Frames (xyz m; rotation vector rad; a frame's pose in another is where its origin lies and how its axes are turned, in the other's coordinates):
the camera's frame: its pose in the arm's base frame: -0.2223 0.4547 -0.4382 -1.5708 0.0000 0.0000
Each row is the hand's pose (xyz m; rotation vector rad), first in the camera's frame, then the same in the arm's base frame.
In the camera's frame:
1: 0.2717 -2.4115 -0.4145 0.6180 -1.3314 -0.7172
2: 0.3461 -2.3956 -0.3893 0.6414 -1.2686 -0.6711
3: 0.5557 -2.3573 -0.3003 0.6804 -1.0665 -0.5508
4: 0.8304 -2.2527 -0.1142 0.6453 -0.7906 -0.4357
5: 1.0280 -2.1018 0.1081 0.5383 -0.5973 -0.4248
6: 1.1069 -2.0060 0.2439 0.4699 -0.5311 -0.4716
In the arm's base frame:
1: 0.0494 0.0402 1.9733 -0.6491 -1.4517 0.4352
2: 0.1238 0.0654 1.9574 -0.6574 -1.3731 0.4230
3: 0.3334 0.1544 1.9191 -0.7023 -1.1453 0.3652
4: 0.6081 0.3405 1.8145 -0.8193 -0.8773 0.2539
5: 0.8057 0.5628 1.6636 -0.9616 -0.7435 0.1255
6: 0.8846 0.6986 1.5678 -1.0337 -0.7363 0.0437

